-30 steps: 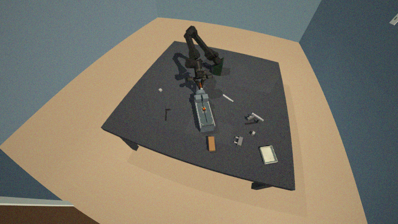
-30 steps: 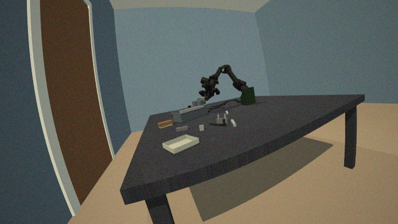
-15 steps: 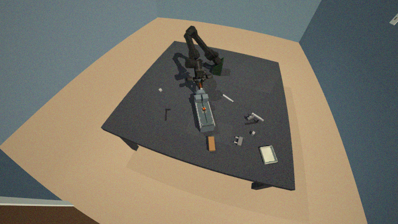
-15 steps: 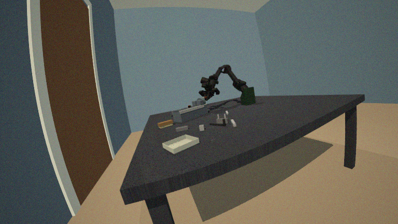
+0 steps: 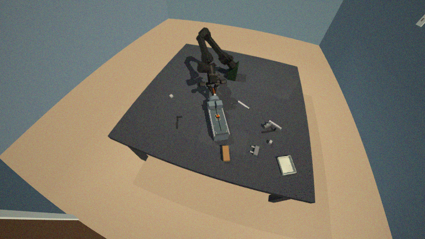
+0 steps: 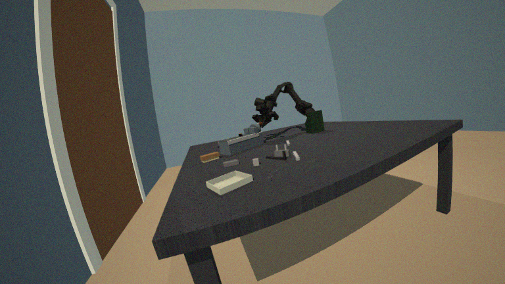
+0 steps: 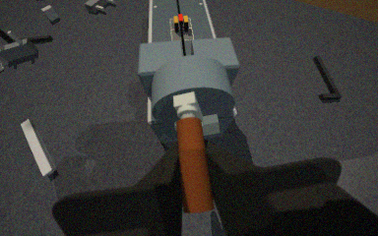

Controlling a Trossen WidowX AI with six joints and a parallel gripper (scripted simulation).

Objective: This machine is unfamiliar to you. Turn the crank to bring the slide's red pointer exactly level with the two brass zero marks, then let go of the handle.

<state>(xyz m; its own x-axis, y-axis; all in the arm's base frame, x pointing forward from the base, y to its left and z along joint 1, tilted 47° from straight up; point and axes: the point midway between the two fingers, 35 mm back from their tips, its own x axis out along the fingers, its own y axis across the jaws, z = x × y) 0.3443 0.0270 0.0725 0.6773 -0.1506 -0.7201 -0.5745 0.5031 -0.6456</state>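
My gripper tip is 10 mm below the crank. From my gripper tip the other things lie so: orange crank handle: 10 mm behind, 10 mm to the right, 20 mm above; red pointer: 150 mm ahead, 90 mm to the left, 10 mm below; orange block: 320 mm ahead, 220 mm to the left, 80 mm below.
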